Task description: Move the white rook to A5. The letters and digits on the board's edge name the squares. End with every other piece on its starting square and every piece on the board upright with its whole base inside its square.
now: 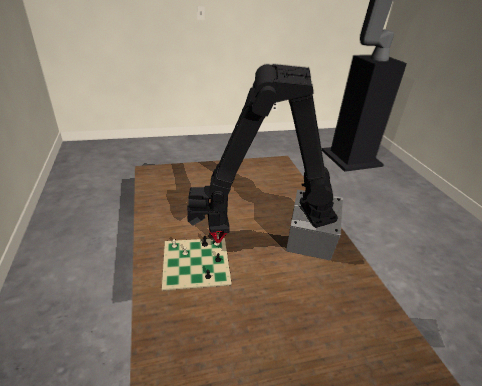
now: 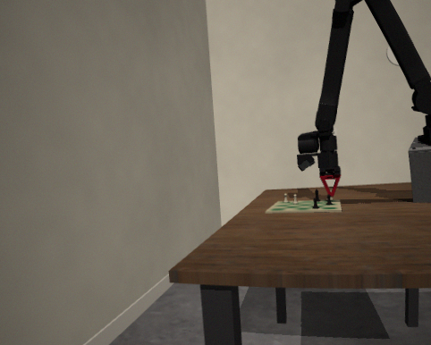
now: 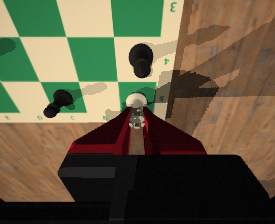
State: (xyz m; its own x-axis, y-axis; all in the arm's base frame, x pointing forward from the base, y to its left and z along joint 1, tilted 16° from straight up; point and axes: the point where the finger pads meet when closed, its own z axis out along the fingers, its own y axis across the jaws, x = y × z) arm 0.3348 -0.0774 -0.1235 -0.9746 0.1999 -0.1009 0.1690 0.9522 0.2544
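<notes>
The white rook lies right at my hand. Also, from my hand: chessboard (9 cm ahead, 6 cm to the left, 3 cm below).
</notes>
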